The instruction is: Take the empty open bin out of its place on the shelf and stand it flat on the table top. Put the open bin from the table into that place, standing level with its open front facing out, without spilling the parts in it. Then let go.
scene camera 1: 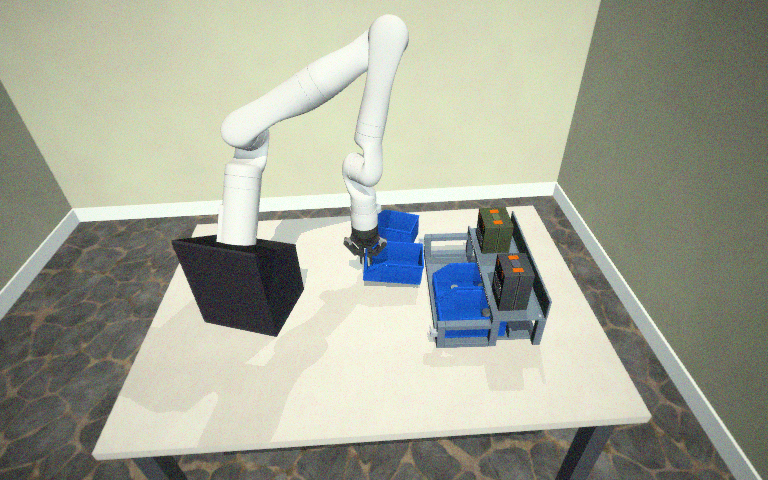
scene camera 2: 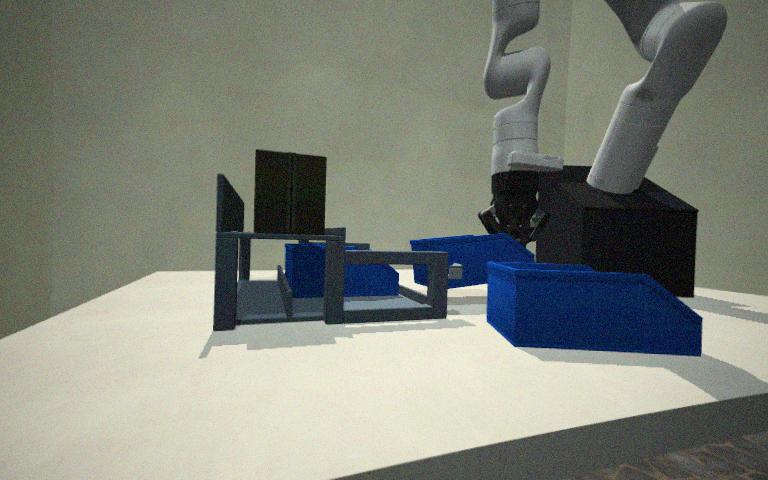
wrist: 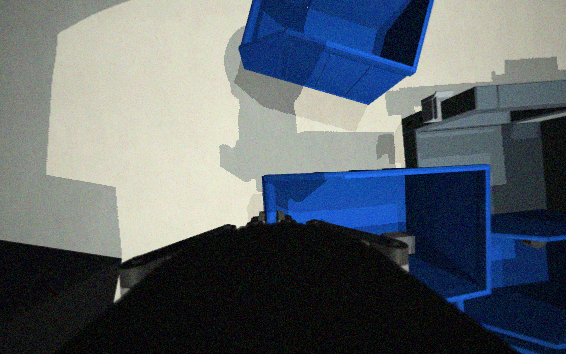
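Where they show: gripper, fingertip midpoint: [scene camera 1: 366,264] [wrist: 271,220]; arm's base, link origin: [scene camera 1: 238,242] [scene camera 2: 609,184].
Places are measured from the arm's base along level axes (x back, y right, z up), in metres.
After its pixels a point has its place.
Note:
My gripper [scene camera 1: 365,255] {x -0.315, y -0.123, z -0.178 m} [wrist: 271,220] {x -0.315, y -0.123, z -0.178 m} is shut on the low front lip of a blue open bin [scene camera 1: 394,271] {x -0.403, y -0.069, z -0.155 m} [scene camera 2: 464,261] {x -0.433, y -0.171, z -0.165 m} [wrist: 446,225] {x -0.479, y -0.118, z -0.163 m}. This bin hangs above the table, its back wall towards the shelf. A grey part [wrist: 406,242] {x -0.462, y -0.092, z -0.190 m} shows inside it in the wrist view; the gripper hides some of the inside. The fingertips are hidden behind the bin in scene camera 2. The empty blue bin [scene camera 1: 399,225] {x -0.406, y -0.371, z -0.213 m} [scene camera 2: 600,311] {x -0.396, y -0.377, z -0.195 m} [wrist: 320,70] {x -0.370, y -0.280, z -0.194 m} stands flat on the table behind the held one. The shelf [scene camera 1: 464,324] {x -0.588, y 0.128, z -0.149 m} [scene camera 2: 334,283] {x -0.637, y -0.253, z -0.186 m} [wrist: 530,96] {x -0.541, y -0.232, z -0.148 m} has a vacant place at its far end.
Two blue bins [scene camera 1: 457,274] {x -0.588, y -0.105, z -0.194 m} [scene camera 1: 461,305] {x -0.593, y 0.007, z -0.208 m} sit side by side in the shelf's other lower places. An olive box [scene camera 1: 493,230] {x -0.679, y -0.130, z -0.047 m} and a dark grey box [scene camera 1: 512,283] {x -0.695, y 0.094, z -0.035 m} stand on its upper board. The black robot stand [scene camera 1: 232,288] {x -0.002, y 0.100, z -0.069 m} [scene camera 2: 640,249] {x -0.015, y -0.090, z -0.141 m} is on the robot's side.

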